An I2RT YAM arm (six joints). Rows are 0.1 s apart.
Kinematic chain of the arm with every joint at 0, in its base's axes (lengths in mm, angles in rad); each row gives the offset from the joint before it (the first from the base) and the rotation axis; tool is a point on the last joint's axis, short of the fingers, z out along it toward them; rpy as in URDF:
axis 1: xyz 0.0 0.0 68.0 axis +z
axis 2: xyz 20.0 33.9 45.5 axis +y
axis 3: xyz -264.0 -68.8 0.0 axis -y
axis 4: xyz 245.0 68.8 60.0 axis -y
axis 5: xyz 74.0 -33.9 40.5 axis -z
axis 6: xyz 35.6 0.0 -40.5 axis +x
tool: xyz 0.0 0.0 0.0 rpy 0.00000 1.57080 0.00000
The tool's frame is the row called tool.
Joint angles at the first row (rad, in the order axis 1, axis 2, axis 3, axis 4, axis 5, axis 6):
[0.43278, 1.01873, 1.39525, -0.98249, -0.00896, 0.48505]
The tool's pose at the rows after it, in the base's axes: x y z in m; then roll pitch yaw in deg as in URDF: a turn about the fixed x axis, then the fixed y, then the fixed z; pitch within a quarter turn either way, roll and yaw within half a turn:
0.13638 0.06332 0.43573 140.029 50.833 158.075
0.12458 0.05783 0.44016 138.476 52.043 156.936
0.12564 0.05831 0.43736 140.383 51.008 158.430
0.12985 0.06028 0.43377 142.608 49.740 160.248
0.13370 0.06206 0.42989 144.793 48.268 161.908
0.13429 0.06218 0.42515 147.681 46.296 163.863
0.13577 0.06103 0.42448 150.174 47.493 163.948
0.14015 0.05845 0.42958 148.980 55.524 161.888
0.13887 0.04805 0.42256 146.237 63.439 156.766
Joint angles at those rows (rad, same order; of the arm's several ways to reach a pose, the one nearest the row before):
[0.43284, 0.93099, 1.39601, -0.97028, -0.00777, 0.47782]
[0.43277, 0.89475, 1.40058, -0.98438, -0.00707, 0.47359]
[0.43281, 0.90161, 1.40057, -1.00499, -0.00664, 0.47285]
[0.43277, 0.91878, 1.40061, -1.02104, -0.00745, 0.47054]
[0.43278, 0.93557, 1.40059, -1.04009, -0.00742, 0.47017]
[0.43276, 0.94509, 1.40059, -1.07901, -0.00365, 0.46977]
[0.43244, 0.94740, 1.39909, -1.07865, 0.04181, 0.45799]
[0.41597, 0.92183, 1.36397, -0.95082, 0.08904, 0.38966]
[0.36111, 0.84439, 1.25411, -0.79329, 0.11581, 0.31759]

